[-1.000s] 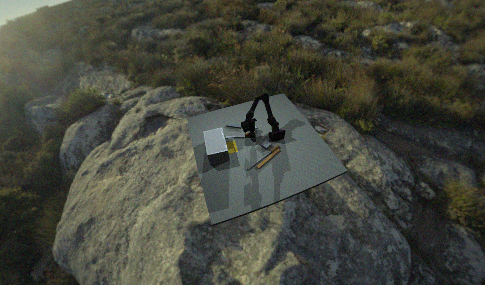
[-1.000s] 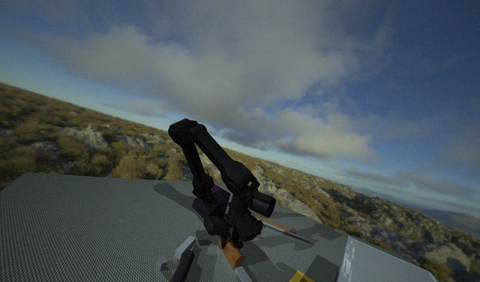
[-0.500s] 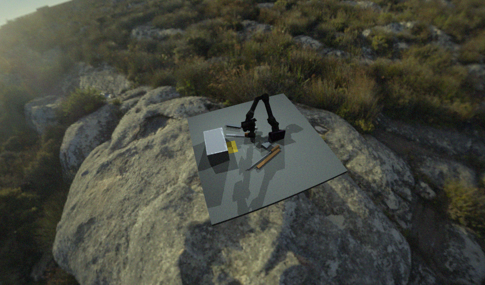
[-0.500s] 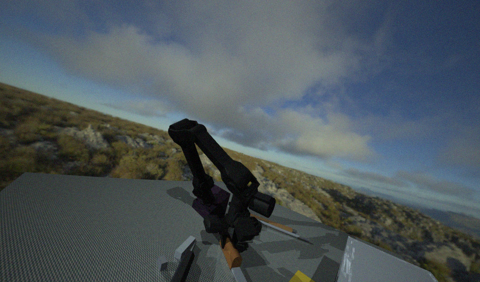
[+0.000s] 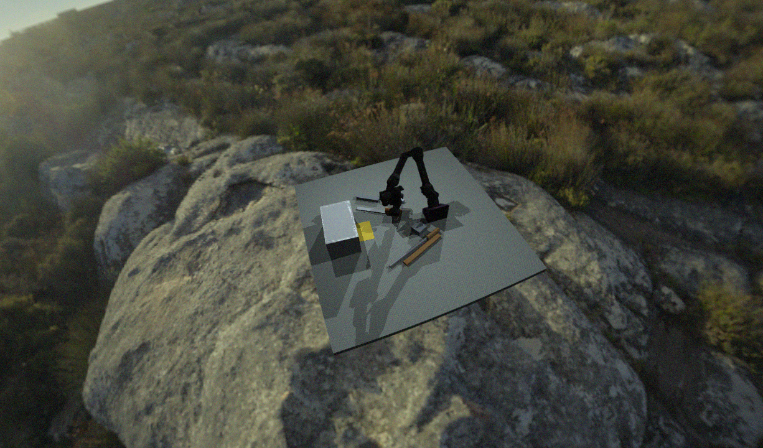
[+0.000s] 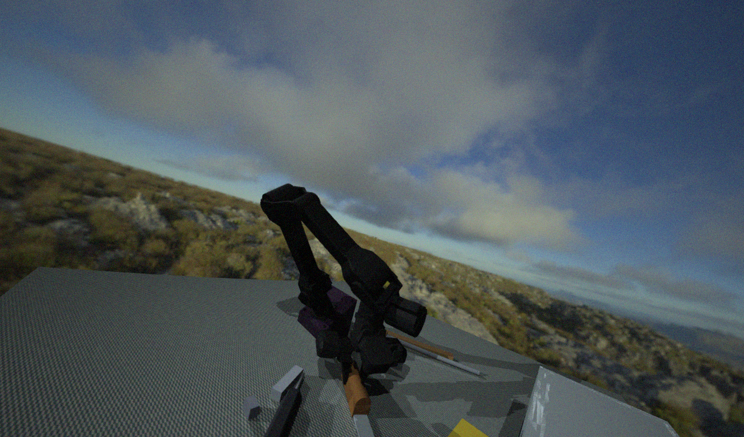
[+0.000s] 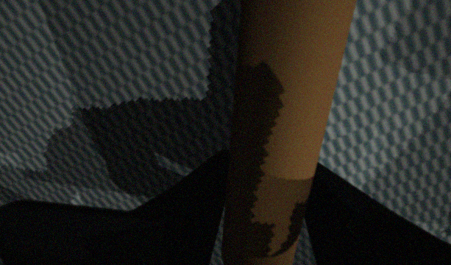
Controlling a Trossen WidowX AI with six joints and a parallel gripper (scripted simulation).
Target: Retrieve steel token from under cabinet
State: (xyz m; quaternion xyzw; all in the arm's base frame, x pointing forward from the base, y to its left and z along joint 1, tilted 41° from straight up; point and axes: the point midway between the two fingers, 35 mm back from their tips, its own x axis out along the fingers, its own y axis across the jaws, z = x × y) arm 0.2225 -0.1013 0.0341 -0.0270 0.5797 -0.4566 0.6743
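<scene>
Now: the wooden stick 330 mm to the left of my gripper tip and 20 mm behind it. The rest, counted from my gripper tip: grey bar: 110 mm to the right, 70 mm behind; grey block: 180 mm to the left, 70 mm behind, 10 mm above; small grey cube: 190 mm to the right, 50 mm behind.
</scene>
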